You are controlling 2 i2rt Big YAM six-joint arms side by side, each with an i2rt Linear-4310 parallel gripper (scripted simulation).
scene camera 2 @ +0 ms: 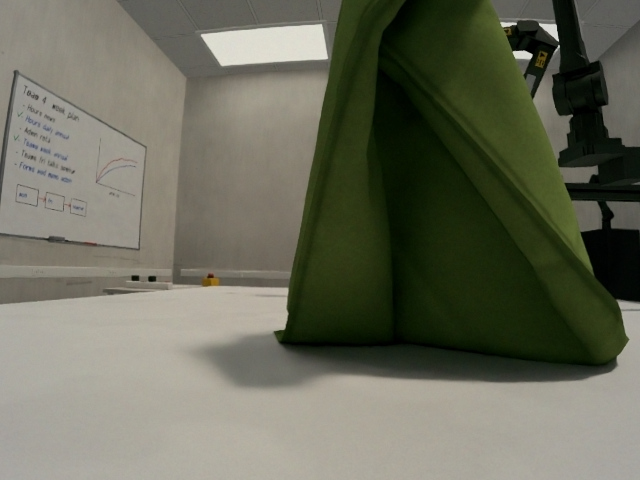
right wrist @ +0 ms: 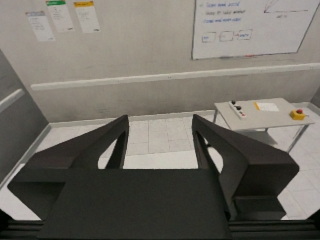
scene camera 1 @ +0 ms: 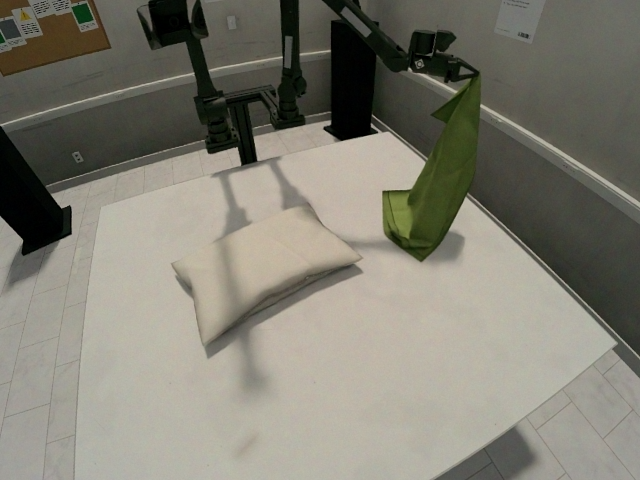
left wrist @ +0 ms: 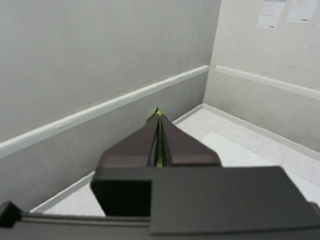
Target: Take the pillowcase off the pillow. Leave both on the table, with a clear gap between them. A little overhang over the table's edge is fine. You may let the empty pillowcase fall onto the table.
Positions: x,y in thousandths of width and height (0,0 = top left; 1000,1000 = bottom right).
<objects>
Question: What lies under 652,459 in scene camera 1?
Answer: A green pillowcase.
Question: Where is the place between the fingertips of the left gripper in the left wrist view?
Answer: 498,502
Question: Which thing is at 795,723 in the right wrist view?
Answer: The right gripper.
</objects>
